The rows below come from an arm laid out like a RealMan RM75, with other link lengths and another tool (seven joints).
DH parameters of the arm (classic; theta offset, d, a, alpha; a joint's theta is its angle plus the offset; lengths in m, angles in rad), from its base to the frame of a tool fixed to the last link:
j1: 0 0.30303 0 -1.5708
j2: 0 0 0 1.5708
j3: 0 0.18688 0 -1.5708
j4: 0 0 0 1.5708
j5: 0 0.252 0 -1.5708
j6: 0 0 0 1.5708
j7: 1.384 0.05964 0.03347 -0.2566
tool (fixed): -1.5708 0.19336 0 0
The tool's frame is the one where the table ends.
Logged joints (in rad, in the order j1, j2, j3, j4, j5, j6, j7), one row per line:
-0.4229, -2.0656, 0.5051, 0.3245, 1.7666, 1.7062, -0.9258
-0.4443, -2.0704, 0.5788, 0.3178, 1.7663, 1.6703, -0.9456
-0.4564, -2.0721, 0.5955, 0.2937, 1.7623, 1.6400, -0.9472
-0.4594, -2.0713, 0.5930, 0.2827, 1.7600, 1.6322, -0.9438
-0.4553, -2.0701, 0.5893, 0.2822, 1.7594, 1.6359, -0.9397
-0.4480, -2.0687, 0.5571, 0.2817, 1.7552, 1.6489, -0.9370
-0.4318, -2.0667, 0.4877, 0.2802, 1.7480, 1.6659, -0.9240
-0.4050, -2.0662, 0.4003, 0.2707, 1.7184, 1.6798, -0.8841
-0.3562, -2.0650, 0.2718, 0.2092, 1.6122, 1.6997, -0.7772
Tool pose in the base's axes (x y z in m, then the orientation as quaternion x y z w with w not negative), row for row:
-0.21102, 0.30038, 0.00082, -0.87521, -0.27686, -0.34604, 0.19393
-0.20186, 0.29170, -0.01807, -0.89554, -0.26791, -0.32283, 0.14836
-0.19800, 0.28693, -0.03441, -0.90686, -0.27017, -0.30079, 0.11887
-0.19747, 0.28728, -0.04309, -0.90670, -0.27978, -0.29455, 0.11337
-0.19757, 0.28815, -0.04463, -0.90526, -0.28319, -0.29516, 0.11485
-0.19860, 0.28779, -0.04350, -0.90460, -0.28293, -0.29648, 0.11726
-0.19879, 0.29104, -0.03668, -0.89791, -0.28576, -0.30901, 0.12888
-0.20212, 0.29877, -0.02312, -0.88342, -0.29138, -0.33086, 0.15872
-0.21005, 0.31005, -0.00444, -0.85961, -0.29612, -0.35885, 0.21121
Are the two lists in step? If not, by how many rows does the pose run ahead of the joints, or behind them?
The pose runs 1 row behind the joints: the pose in row i belongs to the joints in row i - 1.
